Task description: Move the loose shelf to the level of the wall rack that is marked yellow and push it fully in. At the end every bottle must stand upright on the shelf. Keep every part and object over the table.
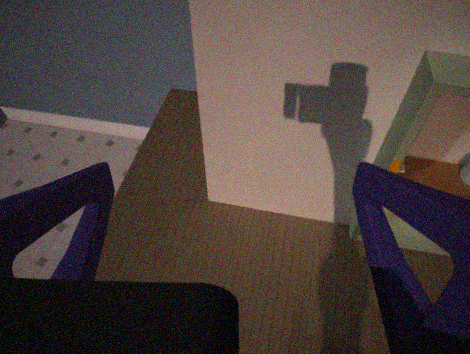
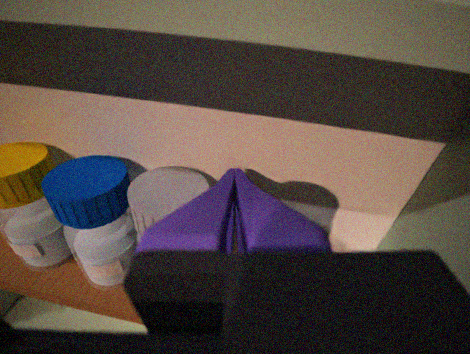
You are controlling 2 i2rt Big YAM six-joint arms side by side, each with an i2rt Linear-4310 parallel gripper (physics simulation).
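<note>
The orange-brown shelf [image 1: 434, 174] [image 2: 55, 285] shows inside the outline of the pale green wall rack [image 1: 411, 107]; how deep it sits is unclear. A small orange-yellow patch [image 1: 396, 166] is at its left end. On the shelf, bottles with a yellow cap [image 2: 22, 172], a blue cap [image 2: 90, 190] and a grey cap [image 2: 167, 192] stand upright in a row; the grey-capped one is partly hidden by the right fingers. My left gripper [image 1: 233, 176] is open and empty, left of the rack. My right gripper [image 2: 234, 178] is shut on nothing, in front of the shelf's right part.
A pale wall panel [image 1: 265, 125] stands behind the brown table [image 1: 250, 250] and bears the left arm's shadow. The table's left edge and the tiled floor [image 1: 30, 170] show at the left. A pale green side panel [image 2: 440, 220] rises right of the right gripper.
</note>
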